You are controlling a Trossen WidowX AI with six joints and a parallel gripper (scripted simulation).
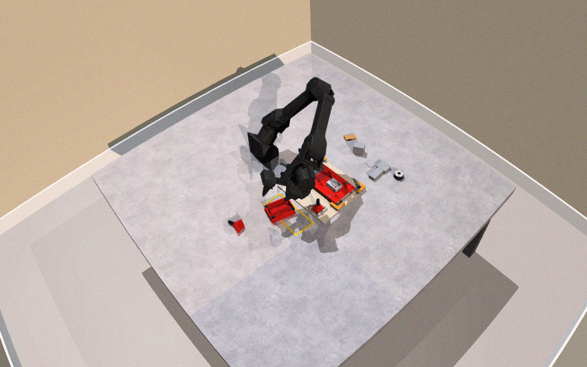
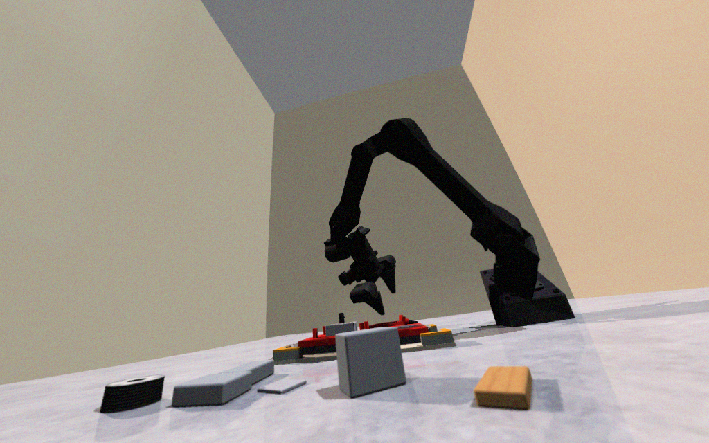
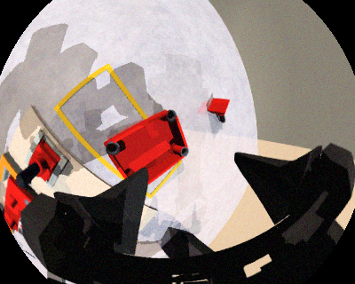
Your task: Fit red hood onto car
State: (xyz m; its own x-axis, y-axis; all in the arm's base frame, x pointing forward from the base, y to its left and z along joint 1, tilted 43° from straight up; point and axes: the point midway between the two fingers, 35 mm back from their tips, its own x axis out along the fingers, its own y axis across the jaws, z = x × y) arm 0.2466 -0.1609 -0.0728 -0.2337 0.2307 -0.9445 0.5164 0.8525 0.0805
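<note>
My gripper tip is 6 cm above the red hood, 2 cm short of it and 1 cm to the right of it. Round my gripper tip: grey engine block: 22 cm to the left, 10 cm ahead, 5 cm below; wooden block: 49 cm to the left, 7 cm below, 3 cm behind.
</note>
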